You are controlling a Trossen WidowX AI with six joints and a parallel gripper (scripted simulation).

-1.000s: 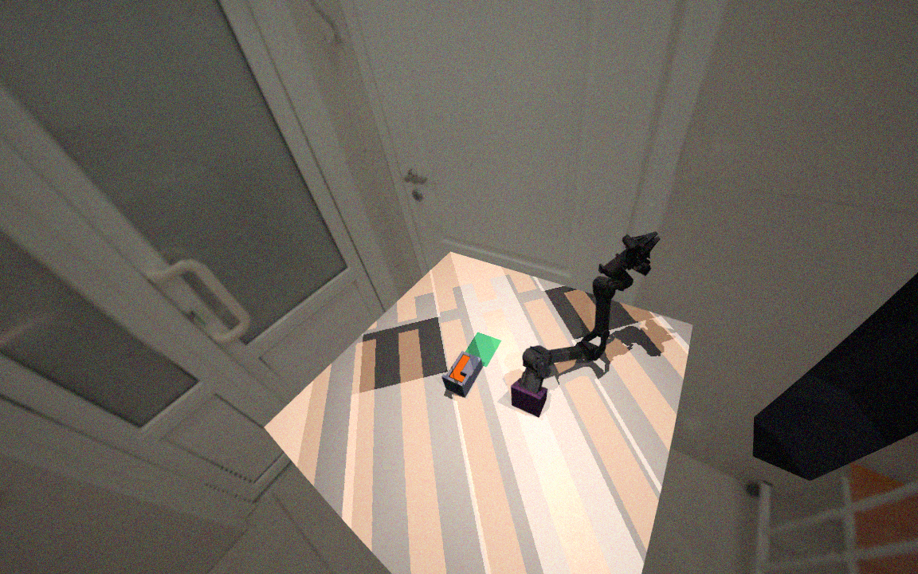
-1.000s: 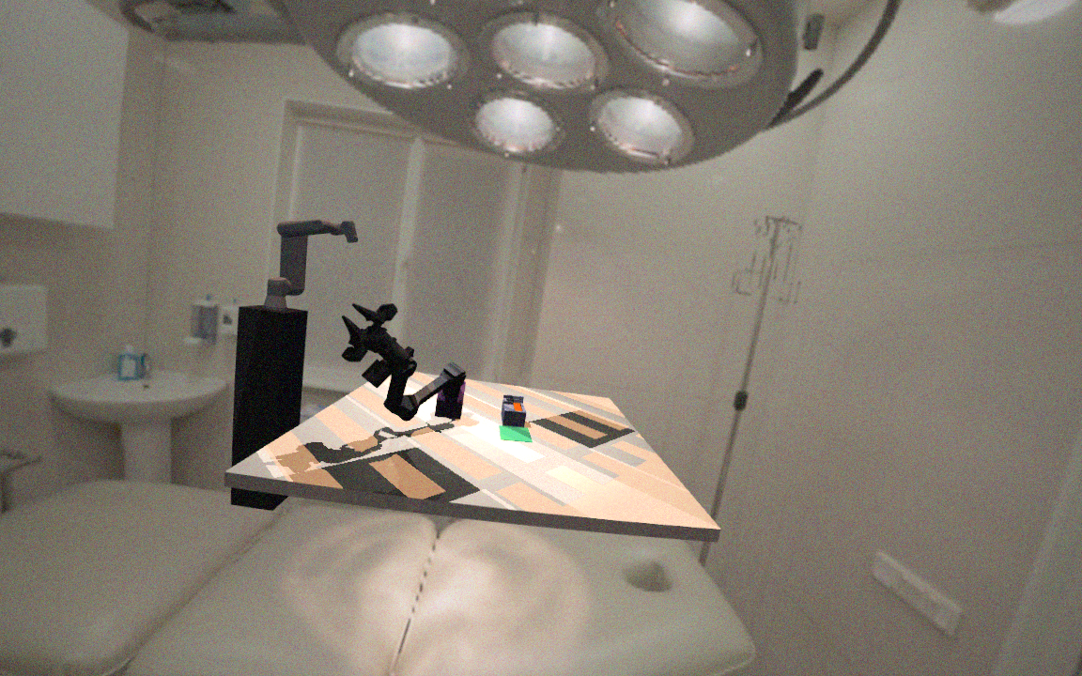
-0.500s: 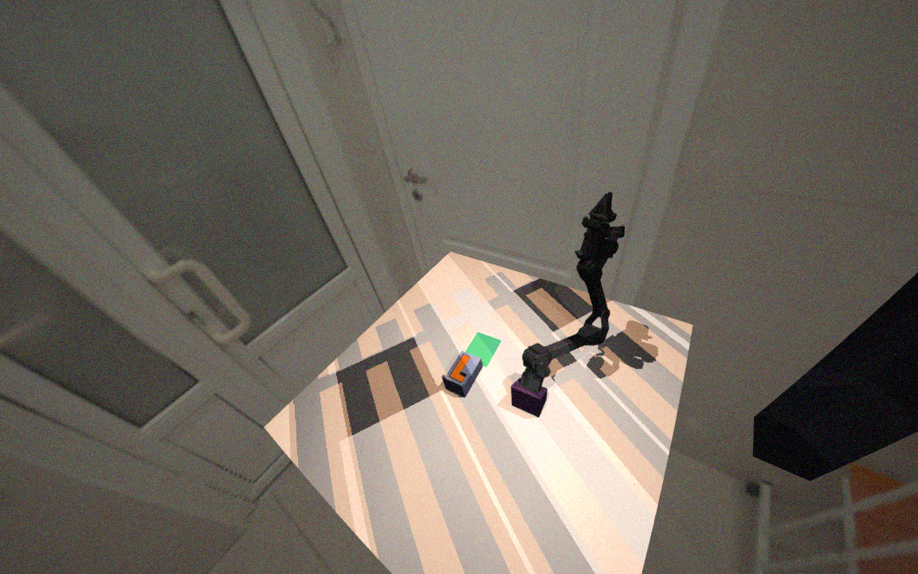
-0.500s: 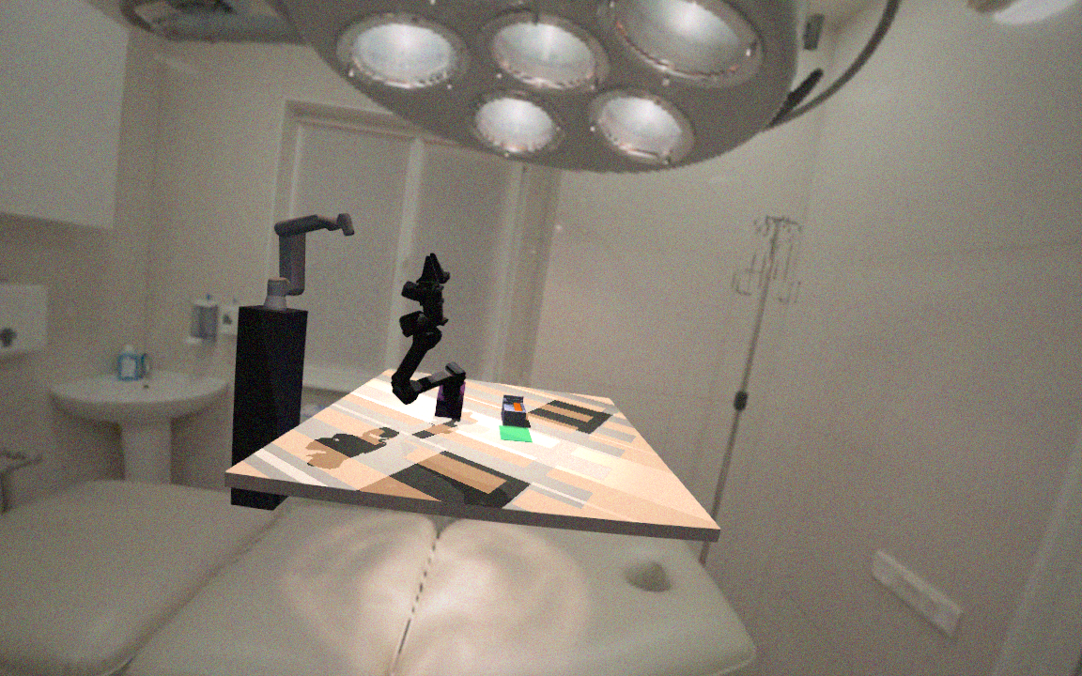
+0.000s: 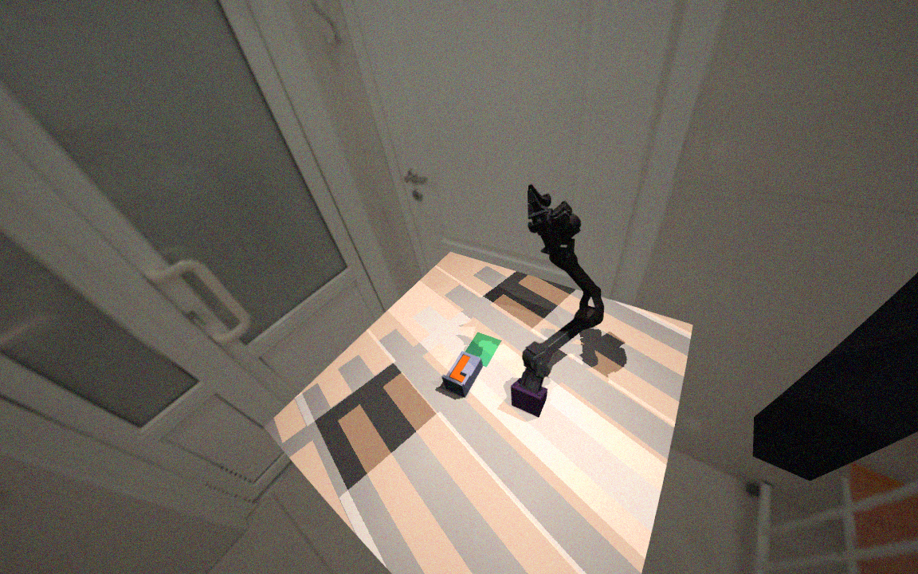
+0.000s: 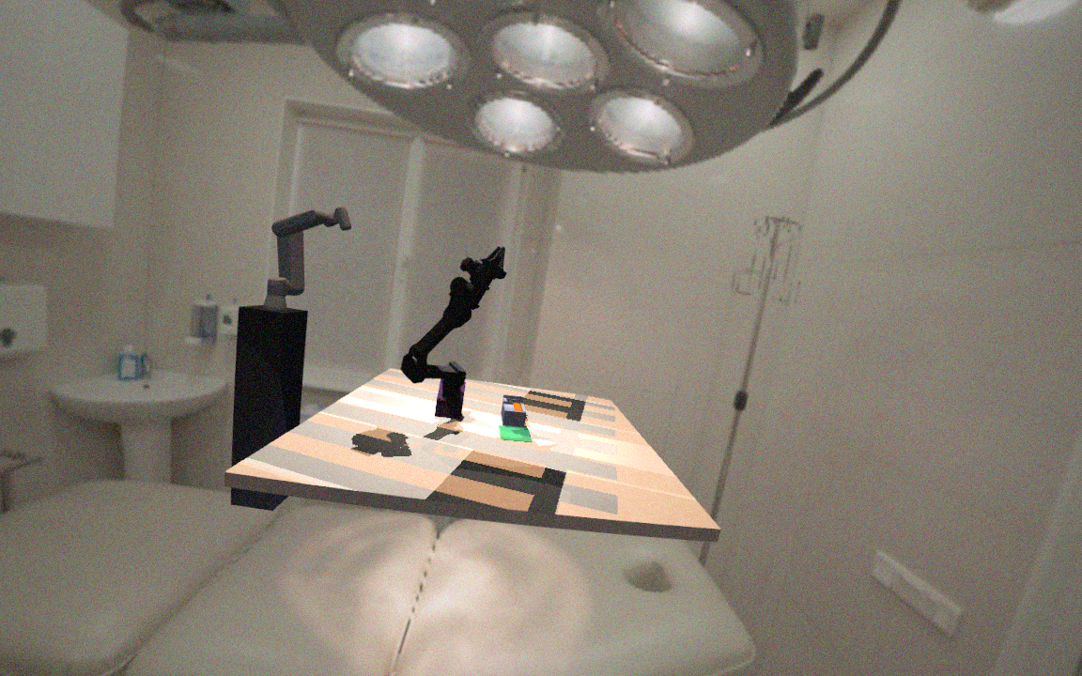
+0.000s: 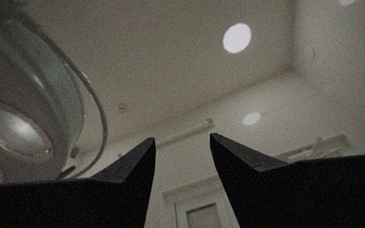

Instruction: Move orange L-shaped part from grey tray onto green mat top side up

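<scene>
Now: the orange L-shaped part 13 cm ahead of my gripper tip, 32 cm to the left of it and 64 cm below it. Round my gripper tip: green mat (14 cm ahead, 16 cm to the left, 70 cm below).
</scene>
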